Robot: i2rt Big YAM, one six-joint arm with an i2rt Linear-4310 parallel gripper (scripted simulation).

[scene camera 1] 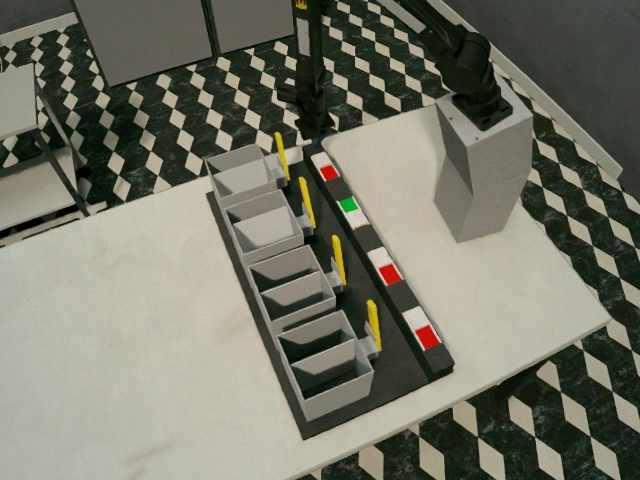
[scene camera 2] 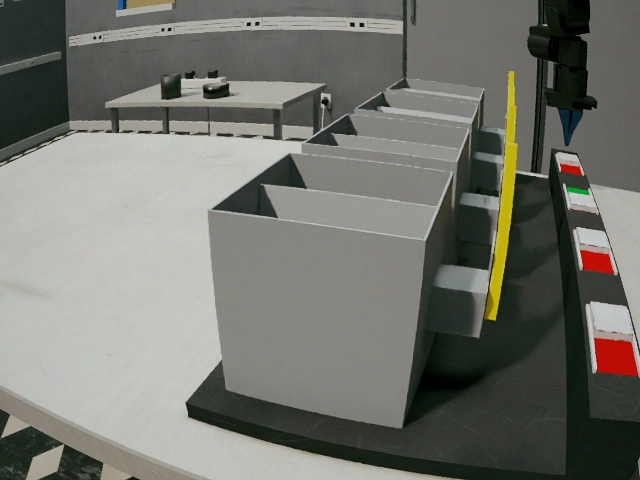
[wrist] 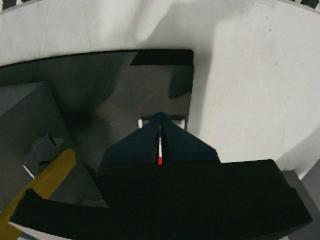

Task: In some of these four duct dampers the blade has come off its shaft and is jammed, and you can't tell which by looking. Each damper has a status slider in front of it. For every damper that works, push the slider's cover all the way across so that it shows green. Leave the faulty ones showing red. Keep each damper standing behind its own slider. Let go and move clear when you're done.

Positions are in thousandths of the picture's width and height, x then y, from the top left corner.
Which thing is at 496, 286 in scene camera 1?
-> My gripper.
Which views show my gripper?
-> Scene camera 1, scene camera 2 and the wrist view: all of them.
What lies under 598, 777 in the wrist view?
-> My gripper.
